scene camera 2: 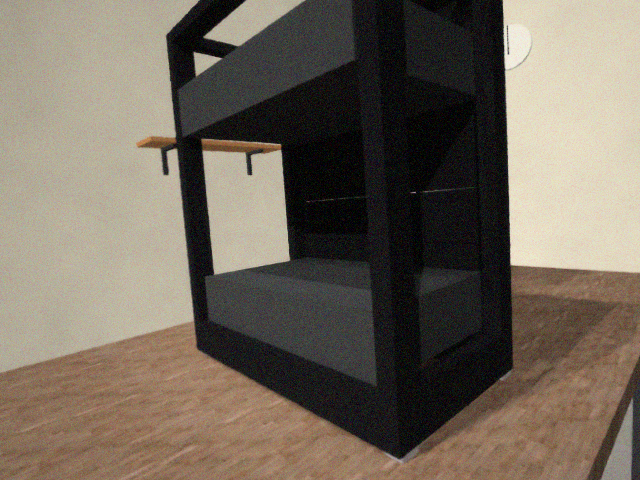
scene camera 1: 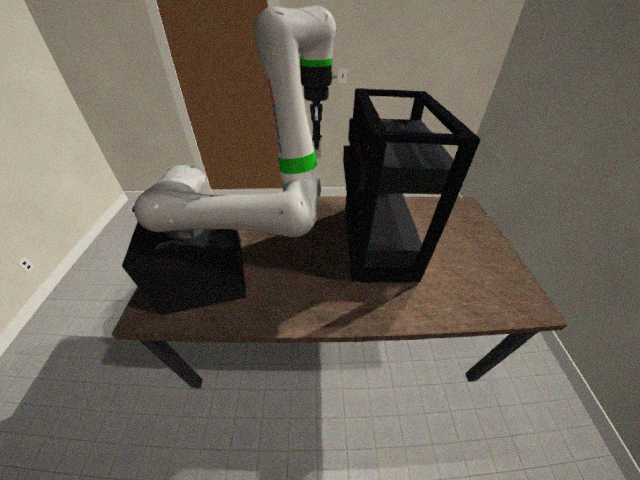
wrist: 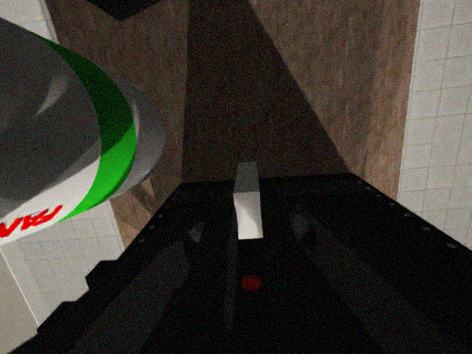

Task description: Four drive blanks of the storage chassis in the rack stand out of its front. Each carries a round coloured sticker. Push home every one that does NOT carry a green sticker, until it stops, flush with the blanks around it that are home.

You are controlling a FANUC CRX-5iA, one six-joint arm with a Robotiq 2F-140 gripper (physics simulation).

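Note:
Scene camera 1 shows my gripper (scene camera 1: 316, 157) and a black rack (scene camera 1: 387, 157). Scene camera 2 shows the rack (scene camera 2: 377, 107), as does the wrist view, the rack (wrist: 433, 251).

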